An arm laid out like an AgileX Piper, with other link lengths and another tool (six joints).
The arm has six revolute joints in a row. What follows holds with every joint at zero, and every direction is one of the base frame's.
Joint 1 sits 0.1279 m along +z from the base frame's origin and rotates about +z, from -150 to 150 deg.
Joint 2 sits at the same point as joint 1 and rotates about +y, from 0 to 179.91 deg.
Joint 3 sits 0.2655 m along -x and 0.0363 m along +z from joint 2 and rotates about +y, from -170 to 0 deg.
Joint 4 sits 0.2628 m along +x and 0.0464 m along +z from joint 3 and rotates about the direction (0.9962, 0, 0.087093), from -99.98 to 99.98 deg.
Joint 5 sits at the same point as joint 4 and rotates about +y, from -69.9 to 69.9 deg.
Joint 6 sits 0.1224 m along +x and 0.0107 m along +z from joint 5 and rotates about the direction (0.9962, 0, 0.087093), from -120 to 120 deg.
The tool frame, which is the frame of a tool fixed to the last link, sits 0.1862 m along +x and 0.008 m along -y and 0.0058 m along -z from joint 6; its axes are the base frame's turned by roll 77.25, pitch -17.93 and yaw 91.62 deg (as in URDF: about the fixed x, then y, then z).
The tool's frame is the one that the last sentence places.
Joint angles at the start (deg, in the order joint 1, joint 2, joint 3, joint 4, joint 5, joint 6): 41.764, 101.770, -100.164, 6.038, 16.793, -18.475
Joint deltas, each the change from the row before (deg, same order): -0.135, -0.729, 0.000, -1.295, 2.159, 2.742; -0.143, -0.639, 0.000, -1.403, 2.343, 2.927; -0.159, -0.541, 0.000, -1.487, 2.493, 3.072; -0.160, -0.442, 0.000, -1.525, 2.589, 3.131; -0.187, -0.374, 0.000, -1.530, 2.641, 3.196; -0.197, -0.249, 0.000, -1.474, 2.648, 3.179; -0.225, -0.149, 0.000, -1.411, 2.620, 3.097; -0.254, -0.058, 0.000, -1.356, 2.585, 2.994; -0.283, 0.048, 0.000, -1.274, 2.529, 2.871
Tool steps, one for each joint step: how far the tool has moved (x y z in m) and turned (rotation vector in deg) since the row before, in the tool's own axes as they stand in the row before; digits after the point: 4 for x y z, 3 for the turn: -0.0024, -0.0037, -0.0059, 1.413, -0.679, 1.445; -0.0034, -0.0056, -0.0059, 1.654, -0.894, 1.529; -0.0048, -0.0073, -0.0057, 1.850, -1.141, 1.601; -0.0060, -0.0086, -0.0054, 1.978, -1.369, 1.635; -0.0074, -0.0092, -0.0052, 2.011, -1.612, 1.716; -0.0085, -0.0100, -0.0045, 2.051, -1.812, 1.770; -0.0097, -0.0103, -0.0039, 2.021, -1.992, 1.773; -0.0108, -0.0103, -0.0032, 1.970, -2.154, 1.750; -0.0117, -0.0103, -0.0024, 1.920, -2.284, 1.729
